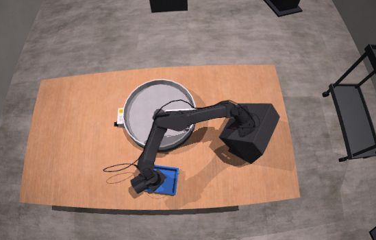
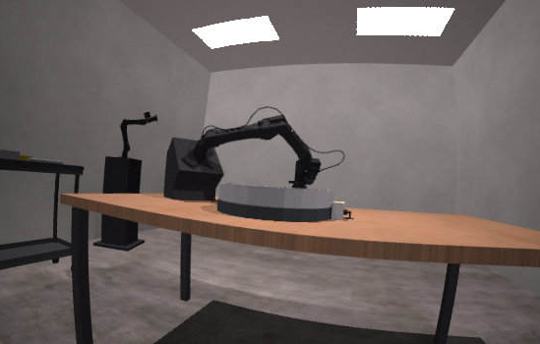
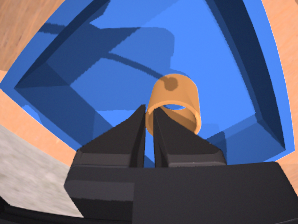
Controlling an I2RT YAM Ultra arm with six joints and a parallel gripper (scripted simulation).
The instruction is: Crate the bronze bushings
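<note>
Right now my hand is 20 mm past the blue crate, 10 mm to the left of it and 10 mm above it. Round my hand: round grey turntable (360 mm to the right, 150 mm behind, 10 mm above).
</note>
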